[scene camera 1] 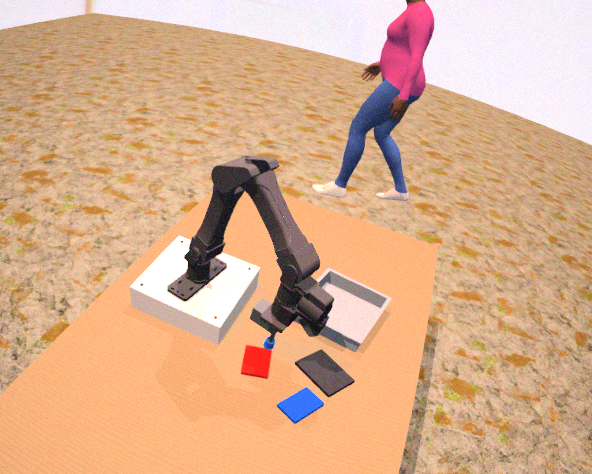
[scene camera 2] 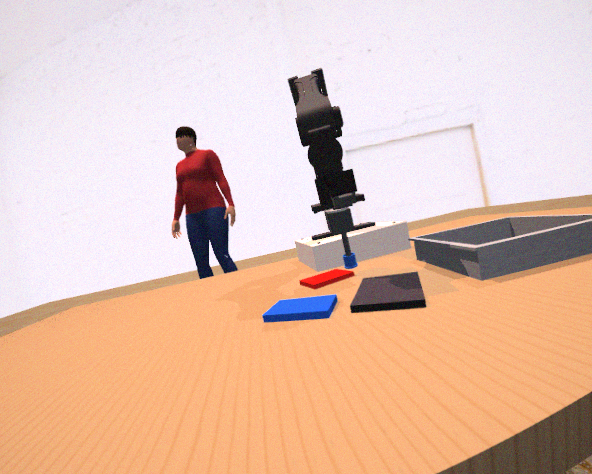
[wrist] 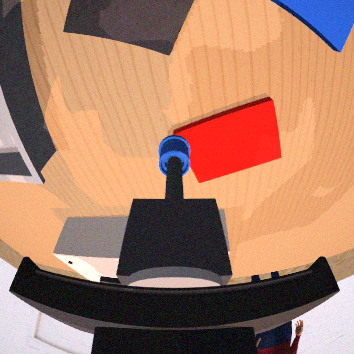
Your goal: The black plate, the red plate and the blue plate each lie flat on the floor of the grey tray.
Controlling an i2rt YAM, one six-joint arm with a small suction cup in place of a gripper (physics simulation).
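Frame: origin at the arm's base, x ahead, y left, z up, level; metres.
Where they show: hand, tool point: [scene camera 1: 268, 345] [scene camera 2: 351, 266] [wrist: 173, 149]; arm's base, link origin: [scene camera 1: 197, 278].
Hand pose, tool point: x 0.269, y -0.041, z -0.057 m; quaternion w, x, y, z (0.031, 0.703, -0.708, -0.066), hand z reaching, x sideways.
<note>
Each offset is from my tool point to the centre of the thing.
The red plate {dy -0.057, dx +0.000, dz -0.014 m} [scene camera 1: 256, 361] [scene camera 2: 327, 278] [wrist: 235, 142] lies flat on the table. My suction cup [scene camera 1: 269, 343] [scene camera 2: 350, 261] [wrist: 174, 152] is low beside its corner on the tray side, with a small gap showing in scene view 2; no plate hangs from it. The black plate {dy +0.022, dx +0.161, dz -0.014 m} [scene camera 1: 325, 372] [scene camera 2: 390, 291] [wrist: 127, 22] lies flat on the table, between the red plate and the tray's side. The blue plate {dy -0.112, dx +0.161, dz -0.013 m} [scene camera 1: 300, 405] [scene camera 2: 300, 307] [wrist: 325, 20] lies flat, farther from the arm's base. The grey tray {dy +0.261, dx +0.096, dz +0.006 m} [scene camera 1: 340, 339] [scene camera 2: 530, 255] [wrist: 25, 100] stands apart from all three; no plate shows inside it.
The arm stands on a white block [scene camera 1: 235, 280] [scene camera 2: 370, 245] [wrist: 95, 237] near the tray and the red plate. The arm's wrist hides part of the tray in scene view 1. A person in pink [scene camera 1: 410, 50] and a person in red [scene camera 2: 200, 180] stand beyond the table.
</note>
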